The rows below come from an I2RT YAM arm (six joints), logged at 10 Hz.
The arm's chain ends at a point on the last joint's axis. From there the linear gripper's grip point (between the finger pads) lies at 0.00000 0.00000 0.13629 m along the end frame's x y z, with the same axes.
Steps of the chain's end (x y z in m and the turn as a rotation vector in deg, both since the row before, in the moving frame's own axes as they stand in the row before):
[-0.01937, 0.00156, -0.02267, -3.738, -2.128, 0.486]
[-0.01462, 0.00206, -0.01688, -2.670, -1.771, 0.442]
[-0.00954, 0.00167, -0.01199, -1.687, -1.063, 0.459]
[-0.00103, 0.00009, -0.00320, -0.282, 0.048, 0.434]
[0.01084, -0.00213, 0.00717, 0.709, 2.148, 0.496]
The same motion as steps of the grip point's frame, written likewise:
[-0.02446, 0.01042, -0.02305, -3.738, -2.128, 0.486]
[-0.01885, 0.00839, -0.01709, -2.670, -1.771, 0.442]
[-0.01208, 0.00567, -0.01207, -1.687, -1.063, 0.459]
[-0.00092, 0.00076, -0.00320, -0.282, 0.048, 0.434]
[0.01596, -0.00379, 0.00706, 0.709, 2.148, 0.496]

